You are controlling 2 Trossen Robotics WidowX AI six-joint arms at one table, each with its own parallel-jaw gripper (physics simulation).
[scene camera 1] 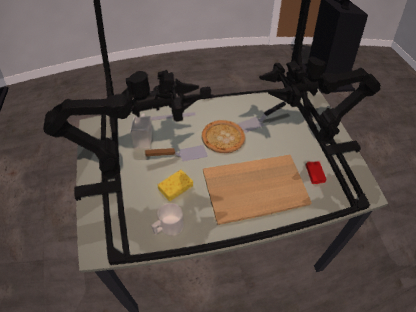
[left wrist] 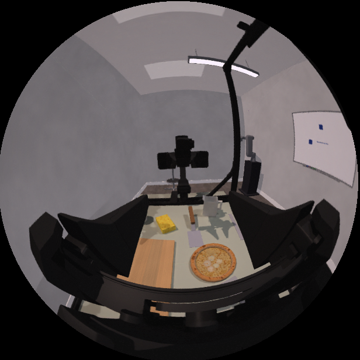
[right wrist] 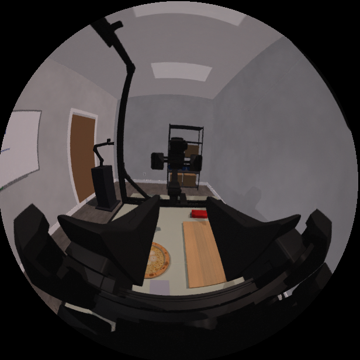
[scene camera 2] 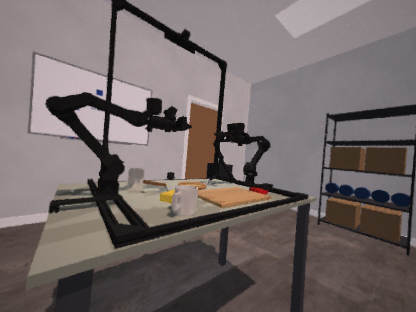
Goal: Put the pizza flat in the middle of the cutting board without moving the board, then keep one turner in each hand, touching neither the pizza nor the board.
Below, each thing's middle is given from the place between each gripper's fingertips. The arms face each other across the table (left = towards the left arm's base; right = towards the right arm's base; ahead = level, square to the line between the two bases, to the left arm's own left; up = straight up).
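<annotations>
There is the pizza (scene camera 1: 222,136), 33 cm below my right hand, 10 cm behind it and 12 cm to the left of it. The cutting board (scene camera 1: 240,191) is 34 cm below that same right hand, 17 cm ahead of it and 18 cm to the left.
As for the pizza and my left hand, the hand is 330 mm above it, 90 mm to the left of it and 100 mm past it. The cutting board, counted from my left hand, is 340 mm below, 30 mm to the right and 170 mm ahead.
</annotations>
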